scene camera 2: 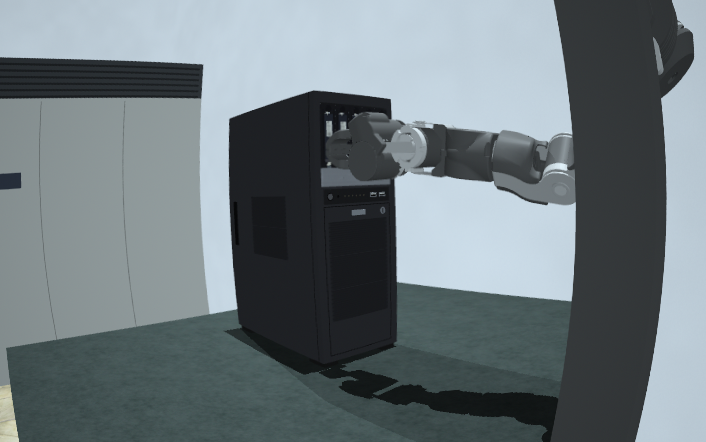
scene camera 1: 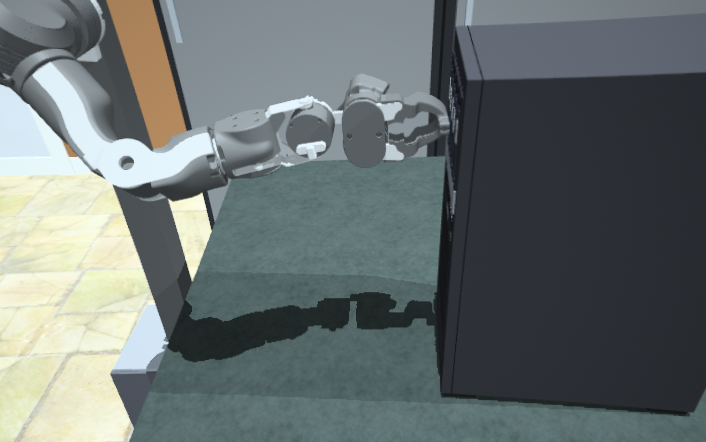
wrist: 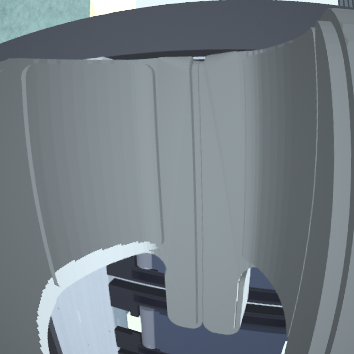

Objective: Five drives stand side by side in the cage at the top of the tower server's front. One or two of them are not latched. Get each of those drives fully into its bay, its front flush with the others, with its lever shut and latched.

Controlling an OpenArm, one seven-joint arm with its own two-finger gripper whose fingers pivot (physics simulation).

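The dark tower server [scene camera 1: 583, 218] [scene camera 2: 276, 171] stands upright on the table. At its top front, two drives [scene camera 2: 328, 124] [scene camera 2: 342, 120] with pale labels show beside my hand; the other drives are largely hidden behind it. No lever visibly sticks out from the front in scene camera 1. My gripper [scene camera 1: 445, 124] [wrist: 216, 197] is shut and empty, its fingertips at the drive cage front, touching or very close to it. In the wrist view, part of a blue drive face [wrist: 172, 332] shows below the fingers. Whether its lever is latched or its front is flush cannot be told.
A pale strip [scene camera 2: 354, 177] [wrist: 82, 320] lies below the cage, with a port panel [scene camera 2: 359, 195] under it. The green table [scene camera 1: 312, 223] [scene camera 2: 156, 385] carries the tower. A dark post [scene camera 2: 609, 260] stands at the right in scene camera 2. Grey cabinets [scene camera 2: 83, 208] stand at the left.
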